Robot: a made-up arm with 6 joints.
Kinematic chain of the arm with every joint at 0, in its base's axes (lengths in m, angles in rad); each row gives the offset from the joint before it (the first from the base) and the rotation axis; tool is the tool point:
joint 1: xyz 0 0 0.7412 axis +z
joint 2: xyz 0.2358 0 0 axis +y
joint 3: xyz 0 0 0.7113 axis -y
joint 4: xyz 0 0 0.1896 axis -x
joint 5: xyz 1.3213 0 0 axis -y
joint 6: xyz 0.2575 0 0 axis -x
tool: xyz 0 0 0
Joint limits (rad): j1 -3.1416..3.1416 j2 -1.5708..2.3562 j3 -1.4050..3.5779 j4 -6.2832..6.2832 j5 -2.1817..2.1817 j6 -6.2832..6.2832
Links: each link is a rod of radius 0.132 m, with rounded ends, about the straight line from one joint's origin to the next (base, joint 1, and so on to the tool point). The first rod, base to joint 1, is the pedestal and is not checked.
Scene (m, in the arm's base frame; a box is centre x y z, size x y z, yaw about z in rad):
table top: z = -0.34
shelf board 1: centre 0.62 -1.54 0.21 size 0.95 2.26 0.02 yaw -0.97
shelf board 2: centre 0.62 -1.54 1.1 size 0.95 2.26 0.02 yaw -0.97
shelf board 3: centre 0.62 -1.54 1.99 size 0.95 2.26 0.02 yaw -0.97
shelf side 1: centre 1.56 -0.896 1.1 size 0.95 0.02 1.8 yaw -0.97
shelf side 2: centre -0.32 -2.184 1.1 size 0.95 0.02 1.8 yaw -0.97
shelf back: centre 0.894 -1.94 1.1 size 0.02 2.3 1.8 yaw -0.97
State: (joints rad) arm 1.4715 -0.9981 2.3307 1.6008 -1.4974 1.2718
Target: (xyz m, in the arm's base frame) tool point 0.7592 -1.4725 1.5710
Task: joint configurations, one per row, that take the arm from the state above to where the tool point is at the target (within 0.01 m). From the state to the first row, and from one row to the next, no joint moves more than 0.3 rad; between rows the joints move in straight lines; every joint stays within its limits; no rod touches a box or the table.
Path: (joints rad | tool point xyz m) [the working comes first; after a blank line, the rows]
Joints at the target: 1.8967 -0.7995 1.9671 1.5675 -1.2950 1.2718
Straight joint move there: touches shelf board 2.

1: 1.3390 -0.8153 2.5929 1.6319 -1.6698 1.2718 | -0.0906 -1.4972 0.6895
2: 1.2064 -0.6325 2.8551 1.6629 -1.8423 1.2718 | -0.2292 -1.2940 0.6904
3: 1.0739 -0.4497 3.1173 1.6940 -2.0147 1.2718 | -0.3149 -1.0648 0.6834
4: 1.2630 -0.2135 3.1128 1.6899 -2.0501 1.2718 | -0.1041 -1.0762 1.0024
5: 1.4521 0.0226 3.1083 1.6859 -2.0855 1.2718 | 0.1083 -0.9725 1.3040
6: 1.6412 0.2588 3.1038 1.6818 -2.1209 1.2718 | 0.2725 -0.7623 1.5711
7: 1.7051 -0.0058 2.8197 1.6532 -1.9144 1.2718 | 0.3743 -0.9654 1.6371
8: 1.7690 -0.2703 2.5355 1.6246 -1.7079 1.2718 | 0.4930 -1.1611 1.6585
9: 1.8328 -0.5349 2.2513 1.5961 -1.5015 1.2718 | 0.6237 -1.3345 1.6353
10: 1.8967 -0.7995 1.9671 1.5675 -1.2950 1.2718 | 0.7592 -1.4725 1.5710

